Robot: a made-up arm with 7 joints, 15 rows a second.
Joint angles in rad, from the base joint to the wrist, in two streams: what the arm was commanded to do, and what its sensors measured. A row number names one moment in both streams.
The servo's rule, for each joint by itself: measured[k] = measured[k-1] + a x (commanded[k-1-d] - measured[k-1]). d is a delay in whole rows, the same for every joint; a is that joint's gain. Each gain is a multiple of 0.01, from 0.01 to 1. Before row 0 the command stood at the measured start. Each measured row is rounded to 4 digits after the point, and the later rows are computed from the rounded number. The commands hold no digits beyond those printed.
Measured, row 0: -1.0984, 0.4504, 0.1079, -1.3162, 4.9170, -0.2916, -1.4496
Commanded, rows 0 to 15: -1.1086, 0.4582, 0.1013, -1.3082, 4.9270, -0.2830, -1.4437; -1.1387, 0.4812, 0.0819, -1.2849, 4.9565, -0.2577, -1.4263; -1.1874, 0.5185, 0.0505, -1.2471, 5.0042, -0.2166, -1.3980; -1.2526, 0.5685, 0.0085, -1.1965, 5.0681, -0.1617, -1.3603; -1.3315, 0.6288, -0.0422, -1.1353, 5.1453, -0.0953, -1.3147; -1.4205, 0.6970, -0.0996, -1.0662, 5.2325, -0.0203, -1.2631; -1.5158, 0.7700, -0.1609, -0.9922, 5.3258, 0.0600, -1.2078; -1.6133, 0.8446, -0.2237, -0.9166, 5.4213, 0.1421, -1.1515; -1.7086, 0.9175, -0.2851, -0.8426, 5.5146, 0.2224, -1.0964; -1.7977, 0.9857, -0.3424, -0.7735, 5.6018, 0.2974, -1.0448; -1.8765, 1.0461, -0.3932, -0.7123, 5.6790, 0.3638, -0.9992; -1.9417, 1.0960, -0.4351, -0.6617, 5.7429, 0.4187, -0.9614; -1.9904, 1.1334, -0.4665, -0.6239, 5.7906, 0.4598, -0.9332; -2.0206, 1.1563, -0.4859, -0.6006, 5.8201, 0.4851, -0.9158; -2.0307, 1.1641, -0.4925, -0.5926, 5.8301, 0.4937, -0.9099; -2.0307, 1.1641, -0.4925, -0.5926, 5.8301, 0.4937, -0.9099
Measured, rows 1 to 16: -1.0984, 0.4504, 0.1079, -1.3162, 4.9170, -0.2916, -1.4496; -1.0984, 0.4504, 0.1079, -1.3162, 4.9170, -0.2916, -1.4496; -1.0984, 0.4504, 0.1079, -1.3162, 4.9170, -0.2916, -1.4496; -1.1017, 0.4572, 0.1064, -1.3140, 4.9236, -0.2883, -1.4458; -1.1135, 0.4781, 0.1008, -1.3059, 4.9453, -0.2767, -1.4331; -1.1371, 0.5132, 0.0892, -1.2894, 4.9842, -0.2539, -1.4103; -1.1741, 0.5613, 0.0706, -1.2634, 5.0396, -0.2189, -1.3778; -1.2245, 0.6200, 0.0447, -1.2275, 5.1094, -0.1719, -1.3368; -1.2872, 0.6870, 0.0115, -1.1823, 5.1906, -0.1143, -1.2889; -1.3604, 0.7592, -0.0282, -1.1291, 5.2798, -0.0481, -1.2362; -1.4413, 0.8335, -0.0732, -1.0696, 5.3732, 0.0242, -1.1811; -1.5268, 0.9066, -0.1219, -1.0060, 5.4665, 0.0995, -1.1260; -1.6135, 0.9754, -0.1726, -0.9409, 5.5558, 0.1747, -1.0732; -1.6977, 1.0369, -0.2233, -0.8769, 5.6371, 0.2466, -1.0251; -1.7758, 1.0883, -0.2720, -0.8166, 5.7069, 0.3120, -0.9837; -1.8445, 1.1275, -0.3167, -0.7626, 5.7621, 0.3682, -0.9509
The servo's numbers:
d 3
a 0.32 0.87 0.23 0.28 0.66 0.38 0.65

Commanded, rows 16 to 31: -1.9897, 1.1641, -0.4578, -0.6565, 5.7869, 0.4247, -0.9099; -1.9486, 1.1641, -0.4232, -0.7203, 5.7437, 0.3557, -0.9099; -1.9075, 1.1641, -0.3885, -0.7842, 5.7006, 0.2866, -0.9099; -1.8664, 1.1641, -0.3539, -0.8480, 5.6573, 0.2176, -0.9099; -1.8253, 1.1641, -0.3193, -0.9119, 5.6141, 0.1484, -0.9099; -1.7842, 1.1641, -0.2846, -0.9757, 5.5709, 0.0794, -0.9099; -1.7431, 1.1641, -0.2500, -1.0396, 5.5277, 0.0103, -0.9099; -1.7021, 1.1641, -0.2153, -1.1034, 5.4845, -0.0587, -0.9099; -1.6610, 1.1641, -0.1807, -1.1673, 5.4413, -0.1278, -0.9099; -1.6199, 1.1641, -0.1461, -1.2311, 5.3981, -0.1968, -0.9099; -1.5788, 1.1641, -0.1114, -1.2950, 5.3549, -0.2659, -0.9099; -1.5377, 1.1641, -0.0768, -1.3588, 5.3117, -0.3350, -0.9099; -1.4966, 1.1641, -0.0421, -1.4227, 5.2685, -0.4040, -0.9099; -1.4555, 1.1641, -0.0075, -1.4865, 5.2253, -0.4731, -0.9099; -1.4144, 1.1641, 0.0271, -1.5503, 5.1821, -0.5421, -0.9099; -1.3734, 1.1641, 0.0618, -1.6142, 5.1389, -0.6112, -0.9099
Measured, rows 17 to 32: -1.9009, 1.1526, -0.3556, -0.7172, 5.8004, 0.4126, -0.9281; -1.9424, 1.1626, -0.3871, -0.6823, 5.8200, 0.4434, -0.9163; -1.9707, 1.1639, -0.4113, -0.6572, 5.8267, 0.4625, -0.9121; -1.9768, 1.1641, -0.4220, -0.6570, 5.8004, 0.4481, -0.9107; -1.9678, 1.1641, -0.4223, -0.6747, 5.7630, 0.4130, -0.9102; -1.9485, 1.1641, -0.4145, -0.7054, 5.7218, 0.3650, -0.9100; -1.9222, 1.1641, -0.4006, -0.7453, 5.6792, 0.3090, -0.9099; -1.8912, 1.1641, -0.3819, -0.7919, 5.6362, 0.2480, -0.9099; -1.8570, 1.1641, -0.3595, -0.8434, 5.5931, 0.1839, -0.9099; -1.8206, 1.1641, -0.3343, -0.8983, 5.5499, 0.1179, -0.9099; -1.7827, 1.1641, -0.3069, -0.9557, 5.5067, 0.0508, -0.9099; -1.7438, 1.1641, -0.2779, -1.0149, 5.4635, -0.0171, -0.9099; -1.7042, 1.1641, -0.2476, -1.0754, 5.4203, -0.0854, -0.9099; -1.6641, 1.1641, -0.2163, -1.1369, 5.3771, -0.1540, -0.9099; -1.6237, 1.1641, -0.1842, -1.1990, 5.3339, -0.2228, -0.9099; -1.5830, 1.1641, -0.1515, -1.2616, 5.2907, -0.2917, -0.9099
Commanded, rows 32 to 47: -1.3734, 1.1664, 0.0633, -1.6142, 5.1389, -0.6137, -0.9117; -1.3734, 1.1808, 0.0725, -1.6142, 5.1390, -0.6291, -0.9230; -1.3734, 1.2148, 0.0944, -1.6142, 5.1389, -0.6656, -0.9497; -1.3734, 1.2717, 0.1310, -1.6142, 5.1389, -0.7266, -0.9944; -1.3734, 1.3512, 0.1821, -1.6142, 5.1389, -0.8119, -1.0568; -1.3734, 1.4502, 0.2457, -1.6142, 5.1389, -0.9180, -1.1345; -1.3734, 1.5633, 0.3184, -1.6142, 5.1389, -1.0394, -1.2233; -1.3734, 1.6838, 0.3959, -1.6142, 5.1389, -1.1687, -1.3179; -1.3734, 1.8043, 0.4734, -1.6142, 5.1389, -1.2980, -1.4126; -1.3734, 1.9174, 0.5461, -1.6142, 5.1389, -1.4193, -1.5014; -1.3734, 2.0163, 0.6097, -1.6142, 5.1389, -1.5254, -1.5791; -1.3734, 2.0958, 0.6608, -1.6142, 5.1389, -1.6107, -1.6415; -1.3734, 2.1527, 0.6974, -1.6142, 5.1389, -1.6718, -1.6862; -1.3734, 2.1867, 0.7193, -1.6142, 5.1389, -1.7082, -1.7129; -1.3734, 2.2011, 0.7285, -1.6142, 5.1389, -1.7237, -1.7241; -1.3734, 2.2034, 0.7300, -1.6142, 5.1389, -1.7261, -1.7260
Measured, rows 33 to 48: -1.5422, 1.1641, -0.1184, -1.3246, 5.2475, -0.3606, -0.9099; -1.5013, 1.1641, -0.0849, -1.3878, 5.2043, -0.4296, -0.9099; -1.4604, 1.1641, -0.0512, -1.4512, 5.1611, -0.4986, -0.9099; -1.4326, 1.1661, -0.0249, -1.4968, 5.1464, -0.5423, -0.9111; -1.4137, 1.1789, -0.0025, -1.5297, 5.1415, -0.5753, -0.9188; -1.4008, 1.2101, 0.0198, -1.5534, 5.1398, -0.6096, -0.9389; -1.3920, 1.2637, 0.0454, -1.5704, 5.1392, -0.6541, -0.9750; -1.3860, 1.3398, 0.0768, -1.5827, 5.1390, -0.7141, -1.0282; -1.3820, 1.4358, 0.1156, -1.5915, 5.1389, -0.7916, -1.0973; -1.3792, 1.5467, 0.1622, -1.5979, 5.1389, -0.8858, -1.1792; -1.3773, 1.6660, 0.2160, -1.6025, 5.1389, -0.9933, -1.2694; -1.3761, 1.7863, 0.2752, -1.6058, 5.1389, -1.1091, -1.3625; -1.3752, 1.9004, 0.3375, -1.6082, 5.1389, -1.2270, -1.4528; -1.3746, 2.0012, 0.4001, -1.6099, 5.1389, -1.3404, -1.5349; -1.3742, 2.0835, 0.4601, -1.6111, 5.1389, -1.4431, -1.6042; -1.3739, 2.1437, 0.5147, -1.6120, 5.1389, -1.5300, -1.6575
